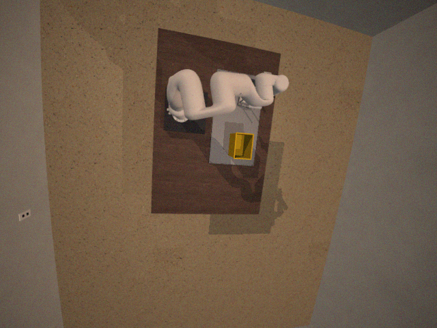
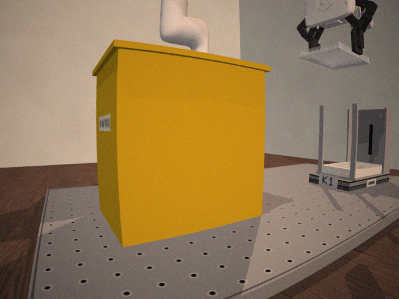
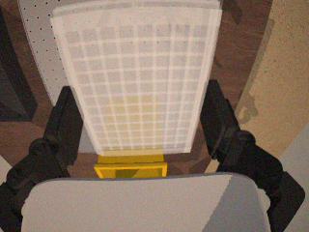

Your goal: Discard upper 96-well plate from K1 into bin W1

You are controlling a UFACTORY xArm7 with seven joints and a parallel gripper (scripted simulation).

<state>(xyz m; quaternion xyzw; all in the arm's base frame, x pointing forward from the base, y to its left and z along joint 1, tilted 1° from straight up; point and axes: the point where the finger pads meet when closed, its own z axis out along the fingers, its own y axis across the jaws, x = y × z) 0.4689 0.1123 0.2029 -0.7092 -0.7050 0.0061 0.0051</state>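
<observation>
The yellow plastics bin W1 lies 31 cm to the right of my hand, 16 cm below it and 3 cm behind it. Also, from my hand: 96-well plate: 1 cm below; black slot: 17 cm below, 14 cm to the left, 2 cm ahead.
</observation>
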